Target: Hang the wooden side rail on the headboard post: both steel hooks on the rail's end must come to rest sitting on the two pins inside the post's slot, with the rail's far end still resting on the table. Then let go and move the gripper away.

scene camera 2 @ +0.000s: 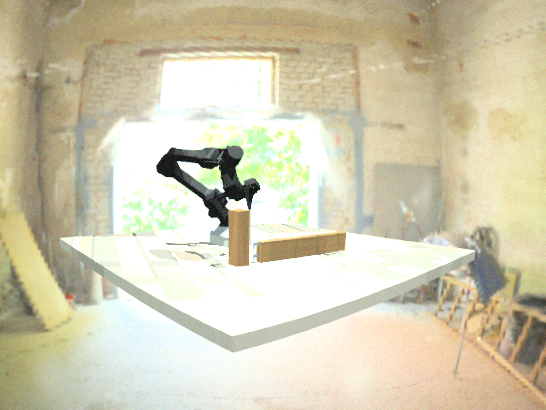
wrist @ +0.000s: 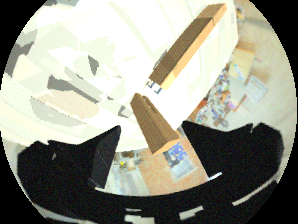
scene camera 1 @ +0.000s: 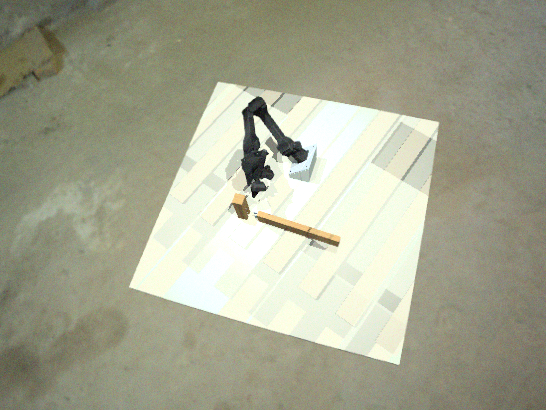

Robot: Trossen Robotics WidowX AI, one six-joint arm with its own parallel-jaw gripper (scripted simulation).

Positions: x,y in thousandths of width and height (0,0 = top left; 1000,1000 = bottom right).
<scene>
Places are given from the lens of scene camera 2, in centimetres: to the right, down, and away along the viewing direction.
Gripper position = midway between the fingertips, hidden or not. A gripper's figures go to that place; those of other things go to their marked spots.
my gripper (scene camera 2: 435,523): -12, 3, 159
wooden side rail (scene camera 2: 519,606): 4, 15, 163
wooden headboard post (scene camera 2: 437,535): -11, 4, 149
</scene>
